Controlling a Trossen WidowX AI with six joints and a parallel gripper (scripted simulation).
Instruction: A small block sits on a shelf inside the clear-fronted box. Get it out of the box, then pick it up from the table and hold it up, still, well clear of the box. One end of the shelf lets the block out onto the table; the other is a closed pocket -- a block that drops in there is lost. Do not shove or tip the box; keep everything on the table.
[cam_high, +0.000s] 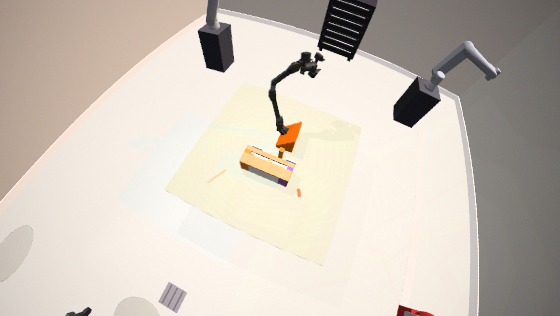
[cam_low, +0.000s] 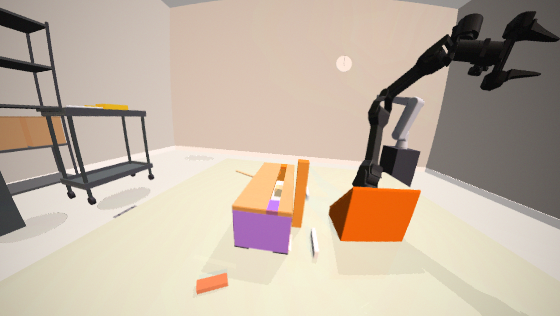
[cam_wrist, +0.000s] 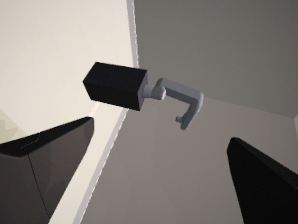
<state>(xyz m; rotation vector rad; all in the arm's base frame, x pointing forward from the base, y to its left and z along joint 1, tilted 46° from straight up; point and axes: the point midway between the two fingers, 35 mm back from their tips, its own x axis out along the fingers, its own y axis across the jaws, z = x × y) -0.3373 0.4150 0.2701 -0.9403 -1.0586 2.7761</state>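
My gripper tip is now 660 mm short of the box, 130 mm to the left of it and 490 mm above it. Round my gripper tip: tan block: 670 mm ahead, 120 mm to the right, 470 mm below; flat orange piece: 780 mm ahead, 170 mm to the left, 550 mm below; thin stick: 900 mm ahead, 460 mm to the right, 550 mm below.
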